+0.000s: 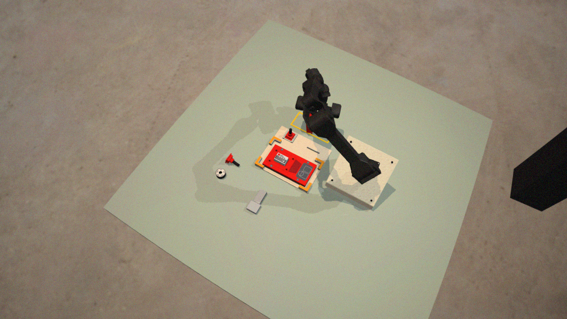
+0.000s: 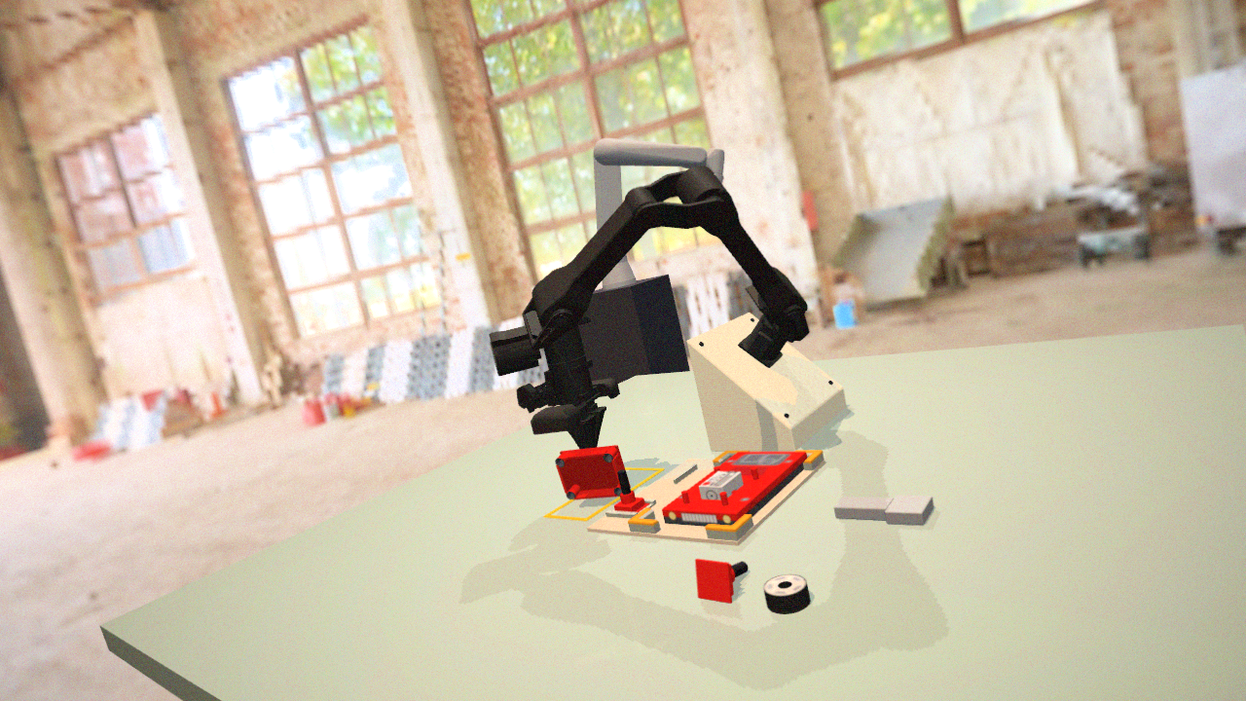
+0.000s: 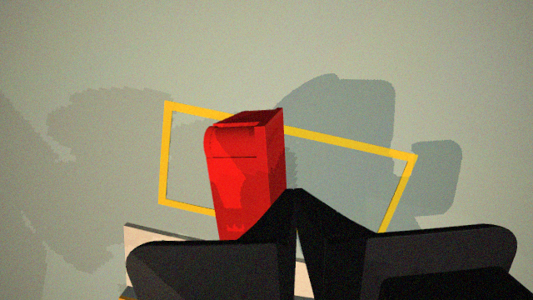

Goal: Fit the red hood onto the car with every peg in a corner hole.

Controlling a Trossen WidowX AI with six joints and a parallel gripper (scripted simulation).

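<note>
Right now the red hood is 10 mm ahead of my gripper tip, 10 mm to the left of it and 20 mm below it. The rest, counted from my gripper tip: grey engine block (60 mm ahead, 250 mm to the left, 30 mm below); then wheel (260 mm ahead, 400 mm to the left, 40 mm below); then black pin (70 mm ahead, 110 mm to the left, 20 mm below).
</note>
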